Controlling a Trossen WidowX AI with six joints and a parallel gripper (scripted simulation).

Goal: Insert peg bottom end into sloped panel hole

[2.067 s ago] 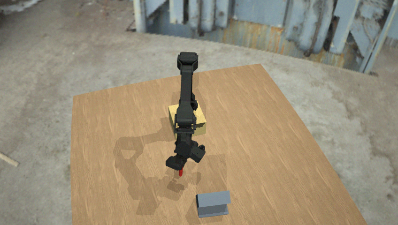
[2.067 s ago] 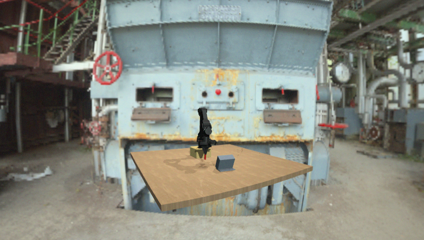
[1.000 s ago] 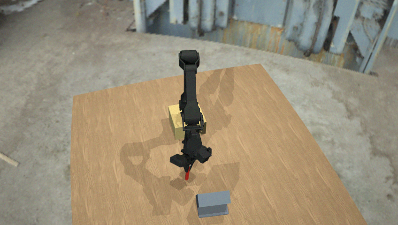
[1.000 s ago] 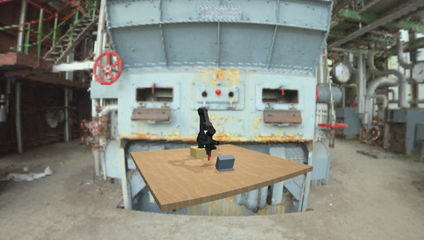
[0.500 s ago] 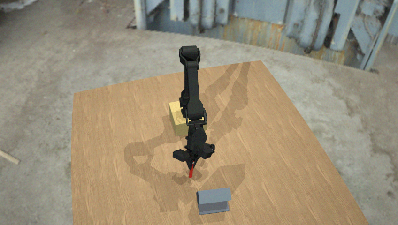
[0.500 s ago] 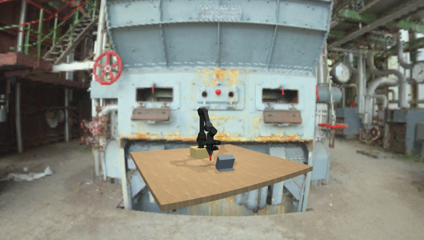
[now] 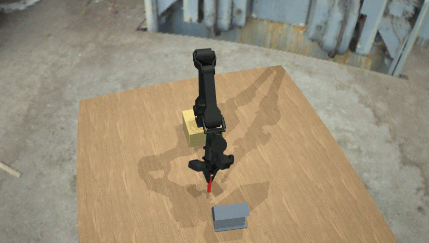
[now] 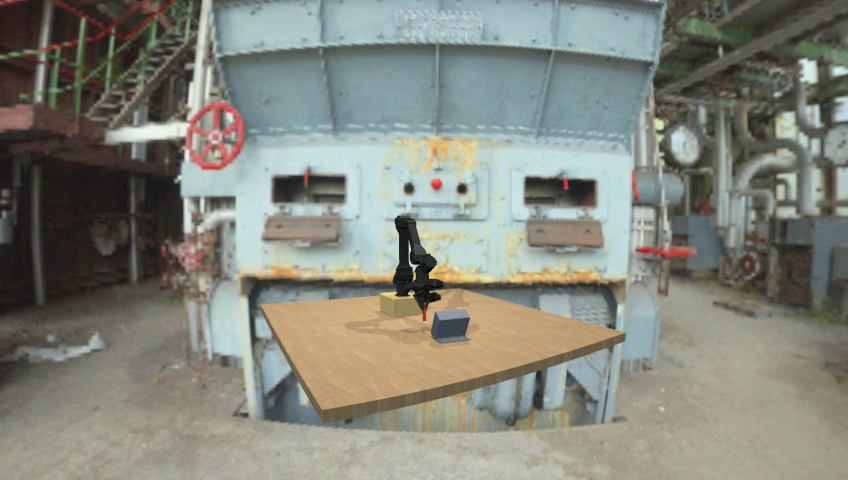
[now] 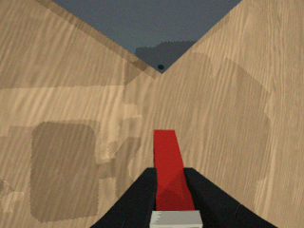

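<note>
My gripper tip is 13 cm short of the sloped panel, 5 cm to the right of it and 4 cm above it. Also, from my gripper tip: red square peg 1 cm behind, 1 cm above.
</note>
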